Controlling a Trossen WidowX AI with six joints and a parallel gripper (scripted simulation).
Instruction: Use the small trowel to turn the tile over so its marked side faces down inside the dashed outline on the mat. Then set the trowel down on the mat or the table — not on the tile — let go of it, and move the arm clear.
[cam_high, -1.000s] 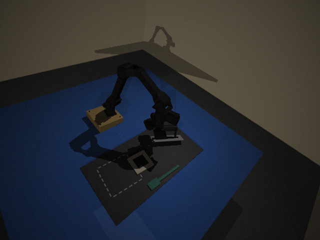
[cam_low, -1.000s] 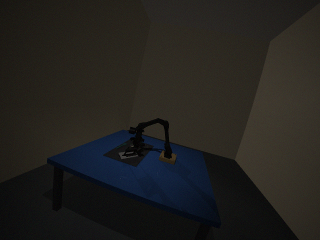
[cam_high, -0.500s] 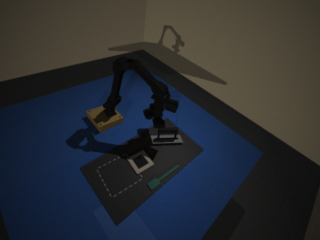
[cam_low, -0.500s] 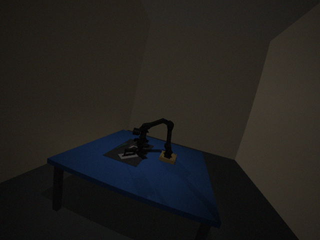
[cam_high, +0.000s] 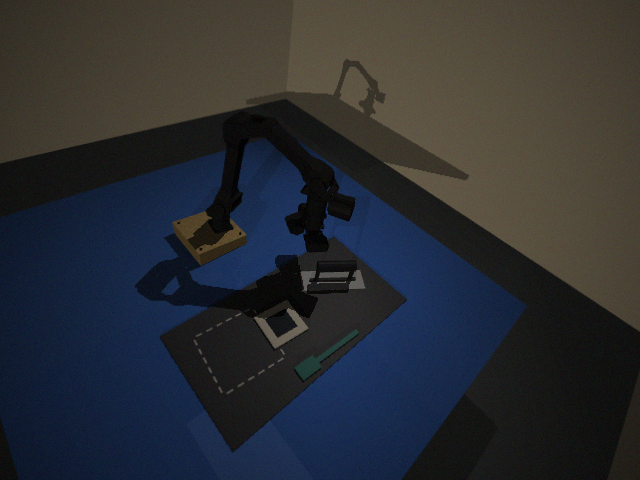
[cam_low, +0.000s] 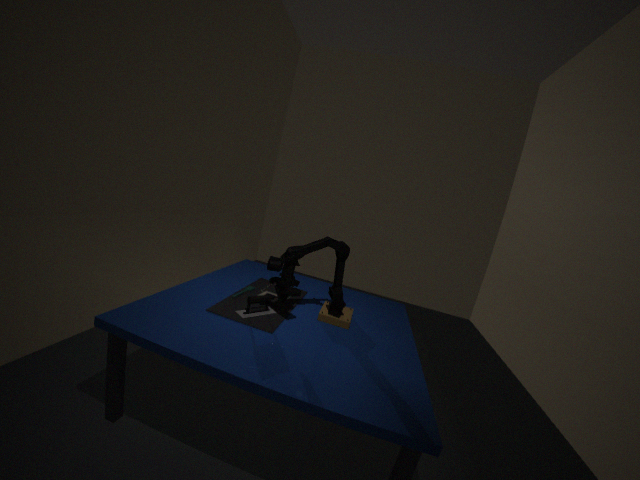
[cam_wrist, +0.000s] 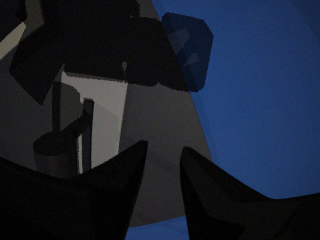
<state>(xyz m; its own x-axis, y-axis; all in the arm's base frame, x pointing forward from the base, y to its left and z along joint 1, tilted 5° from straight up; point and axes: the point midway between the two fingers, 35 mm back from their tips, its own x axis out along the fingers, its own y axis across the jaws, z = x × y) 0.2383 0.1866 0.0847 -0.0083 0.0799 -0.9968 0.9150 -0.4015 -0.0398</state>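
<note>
My gripper tip is 90 mm short of the trowel, 20 mm to the right of it and 40 mm above it. The rest, counted from my gripper tip: green long-handled tool: 300 mm ahead, 140 mm to the right, 80 mm below; then square tile: 160 mm ahead, 190 mm to the right, 80 mm below; then dark mat: 160 mm ahead, 130 mm to the right, 100 mm below.
</note>
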